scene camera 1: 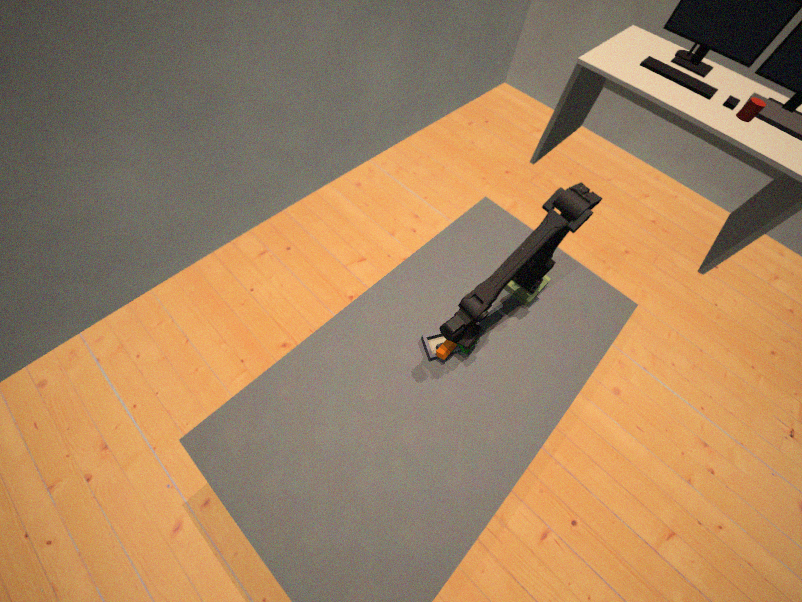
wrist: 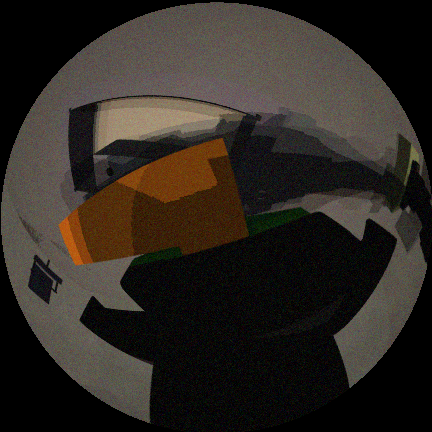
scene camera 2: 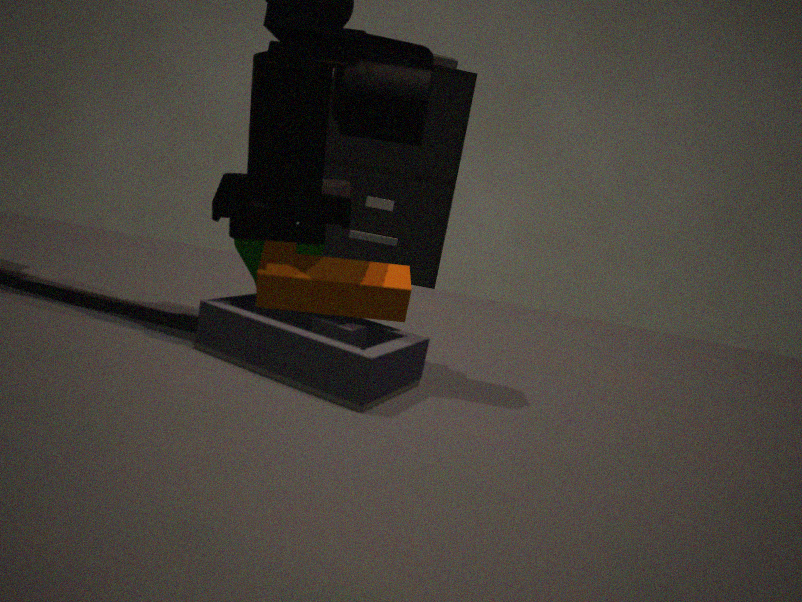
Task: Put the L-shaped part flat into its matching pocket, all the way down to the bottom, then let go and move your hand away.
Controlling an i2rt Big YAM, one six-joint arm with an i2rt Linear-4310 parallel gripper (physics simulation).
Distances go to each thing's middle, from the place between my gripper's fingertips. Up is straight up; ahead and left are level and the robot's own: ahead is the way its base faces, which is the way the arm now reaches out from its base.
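Orange L-shaped part [scene camera 2: 285, 280]: 40 mm above my hand, 50 mm to the right, 40 mm ahead. Dark grey pocket block [scene camera 2: 356, 363]: 10 mm below my hand, 30 mm ahead, 80 mm to the right.
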